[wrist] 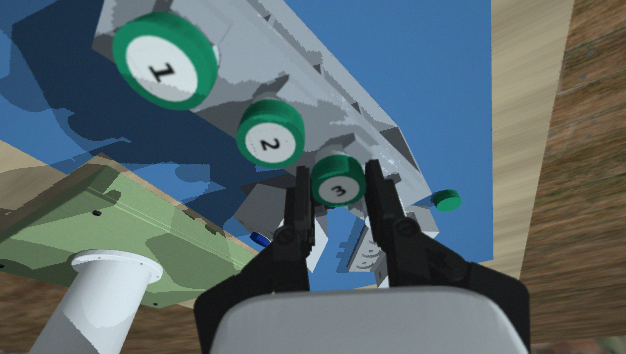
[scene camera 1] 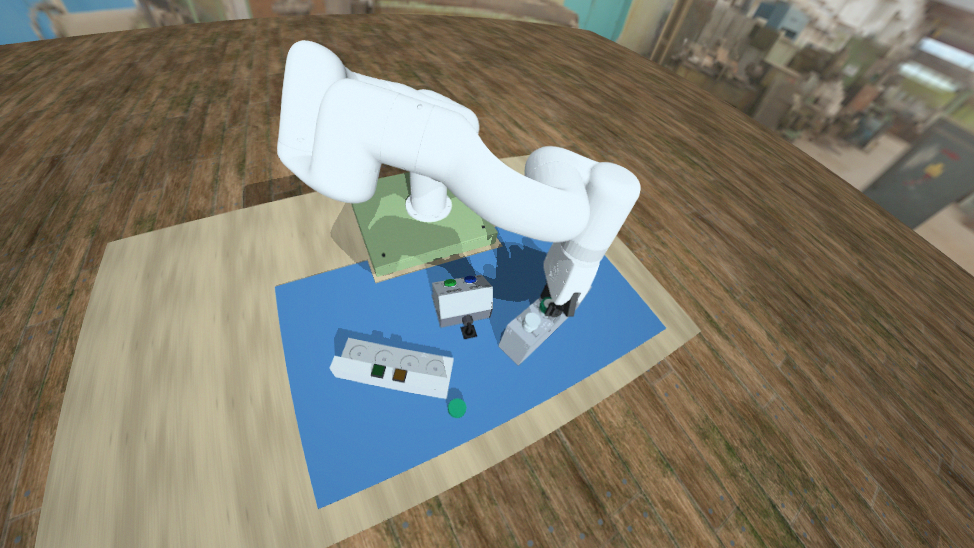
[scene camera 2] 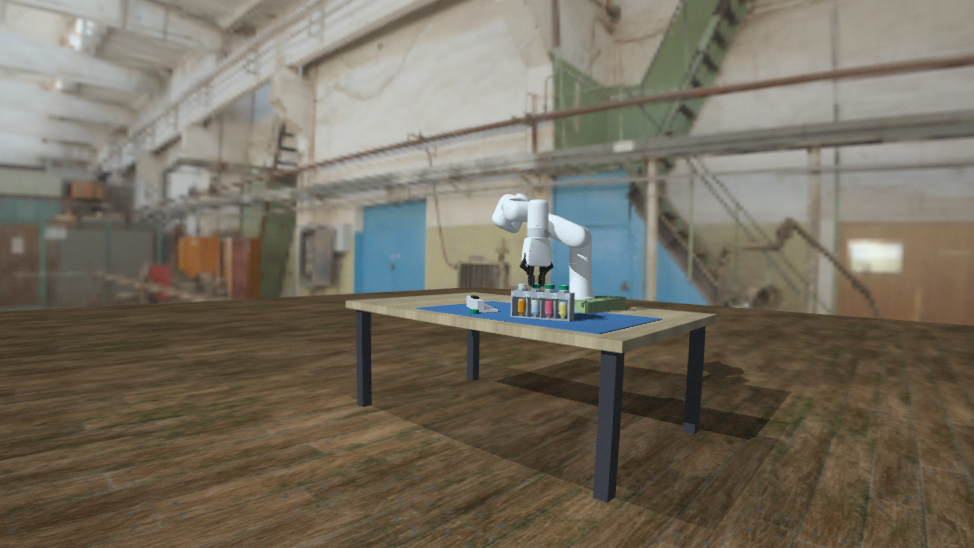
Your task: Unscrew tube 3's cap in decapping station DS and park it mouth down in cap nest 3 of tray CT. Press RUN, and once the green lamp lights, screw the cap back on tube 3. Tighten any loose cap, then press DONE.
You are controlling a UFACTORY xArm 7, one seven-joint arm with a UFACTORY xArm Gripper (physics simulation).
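Frame: origin at the arm's base, x ahead, y left, z up, level; centimetres.
Where they show: gripper, fingertip midpoint: [wrist: 337, 178] [scene camera 1: 549, 306] [scene camera 2: 536, 286]; arm's base, link origin: [wrist: 121, 265] [scene camera 1: 428, 206] [scene camera 2: 580, 298].
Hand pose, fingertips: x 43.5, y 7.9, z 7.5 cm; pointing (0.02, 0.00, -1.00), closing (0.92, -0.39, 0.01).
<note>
Things, the pixels of their centre, and the offset from my fingertips. "*": a spot on its surface instead. Level surfaces: height alone.
- tube rack, body centre: [wrist: 307, 106] [scene camera 1: 547, 315] [scene camera 2: 542, 303] dz -6.2, dx -0.8, dy +2.3 cm
- tube 3's green cap, body centre: [wrist: 337, 182] [scene camera 1: 548, 306] dz +0.1, dx -0.1, dy -0.2 cm
- Cap 1, body centre: [wrist: 170, 64] dz +0.1, dx -3.0, dy +9.8 cm
- cap 2, body centre: [wrist: 272, 136] dz +0.1, dx -1.5, dy +4.8 cm
- end tube, body centre: [scene camera 1: 525, 333] [scene camera 2: 522, 299] dz -5.1, dx +1.4, dy -5.2 cm
- white tray, body centre: [wrist: 384, 255] [scene camera 1: 394, 363] [scene camera 2: 481, 302] dz -8.7, dx -4.5, dy -30.6 cm
- control box, body centre: [wrist: 285, 228] [scene camera 1: 462, 296] dz -7.1, dx -12.9, dy -12.2 cm
- green button, body centre: [scene camera 1: 450, 283] dz -4.9, dx -15.5, dy -14.0 cm
- blue button, body centre: [wrist: 260, 237] [scene camera 1: 470, 280] dz -4.9, dx -14.7, dy -9.6 cm
- loose green cap, body centre: [wrist: 446, 200] [scene camera 1: 457, 408] dz -10.6, dx +7.7, dy -22.9 cm
- blue mat, surface height: dz -11.4 cm
- dark green square, surface spot: [scene camera 1: 378, 370] * dz -6.0, dx -3.3, dy -33.8 cm
- amber-brown square, surface spot: [scene camera 1: 399, 374] * dz -6.0, dx -1.1, dy -30.6 cm
- small black post, surface spot: [scene camera 1: 468, 329] * dz -9.8, dx -6.2, dy -13.7 cm
My gripper [scene camera 1: 559, 304] [scene camera 2: 536, 282] [wrist: 337, 178] points down at the tube rack [scene camera 1: 517, 345] [scene camera 2: 573, 310] and is shut on tube 3's green cap [wrist: 339, 181], one finger on each side. The cap sits on its tube in the rack. Cap 1 [wrist: 162, 65] and cap 2 [wrist: 270, 137] are on their tubes. The end tube [scene camera 1: 531, 321] [scene camera 2: 521, 287] has no green cap; it is hidden in the wrist view. The white tray [scene camera 1: 415, 385] has four round nests with no caps in them. A control box [scene camera 1: 465, 301] carries a green button [scene camera 1: 449, 282] and a blue button [scene camera 1: 469, 279].
A loose green cap [scene camera 1: 456, 408] [wrist: 446, 200] lies on the blue mat [scene camera 1: 367, 449] near the tray's end. A dark green square [scene camera 1: 378, 370] and an amber-brown square [scene camera 1: 399, 374] are on the tray's front. A small black post [scene camera 1: 468, 329] stands before the control box.
</note>
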